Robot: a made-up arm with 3 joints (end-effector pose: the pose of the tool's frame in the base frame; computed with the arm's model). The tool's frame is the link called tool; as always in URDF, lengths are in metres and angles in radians. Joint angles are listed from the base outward.
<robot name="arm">
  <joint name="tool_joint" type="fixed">
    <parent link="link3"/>
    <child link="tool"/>
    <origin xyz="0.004 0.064 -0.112"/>
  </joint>
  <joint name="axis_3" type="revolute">
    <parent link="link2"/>
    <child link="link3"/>
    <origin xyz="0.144 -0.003 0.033"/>
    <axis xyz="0 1 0"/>
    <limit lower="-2.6" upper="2.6" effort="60" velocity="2"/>
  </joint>
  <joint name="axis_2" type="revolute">
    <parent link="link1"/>
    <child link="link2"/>
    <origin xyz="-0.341 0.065 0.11"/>
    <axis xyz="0 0 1"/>
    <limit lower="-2.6" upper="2.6" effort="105" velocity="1.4"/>
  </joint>
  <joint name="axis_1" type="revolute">
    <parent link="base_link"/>
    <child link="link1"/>
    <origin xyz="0 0 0.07"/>
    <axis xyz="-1 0 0"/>
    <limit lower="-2.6" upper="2.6" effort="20" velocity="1.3"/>
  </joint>
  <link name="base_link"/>
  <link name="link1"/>
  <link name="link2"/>
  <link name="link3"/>
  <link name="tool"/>
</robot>
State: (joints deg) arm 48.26 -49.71 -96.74
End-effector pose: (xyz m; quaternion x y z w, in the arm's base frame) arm -0.1297 0.0596 0.2437 -0.5331 -0.7331 0.0224 0.4217
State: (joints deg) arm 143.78 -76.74 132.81
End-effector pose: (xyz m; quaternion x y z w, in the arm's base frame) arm -0.2681 0.1104 -0.1171 -0.1215 -0.0128 -0.7601 0.6382
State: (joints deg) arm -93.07 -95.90 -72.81
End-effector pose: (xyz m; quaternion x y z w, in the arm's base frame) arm -0.3062 -0.1033 -0.1279 0.0881 0.1603 -0.6996 0.6907
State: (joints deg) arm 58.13 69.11 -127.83
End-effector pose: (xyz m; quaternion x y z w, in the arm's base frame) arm -0.3160 0.3417 -0.0727 0.2693 -0.5254 0.5773 0.5640
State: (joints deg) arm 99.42 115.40 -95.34
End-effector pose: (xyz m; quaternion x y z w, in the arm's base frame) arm -0.5055 0.1112 -0.2214 0.1296 0.1787 0.6694 0.7093
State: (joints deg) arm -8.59 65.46 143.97
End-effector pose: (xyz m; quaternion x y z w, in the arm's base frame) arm -0.3654 0.1221 0.3223 -0.4932 0.7852 0.2267 0.2979
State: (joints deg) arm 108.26 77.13 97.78
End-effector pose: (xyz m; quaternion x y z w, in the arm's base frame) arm -0.3932 0.1119 -0.0830 0.6918 -0.6773 0.2372 0.0794
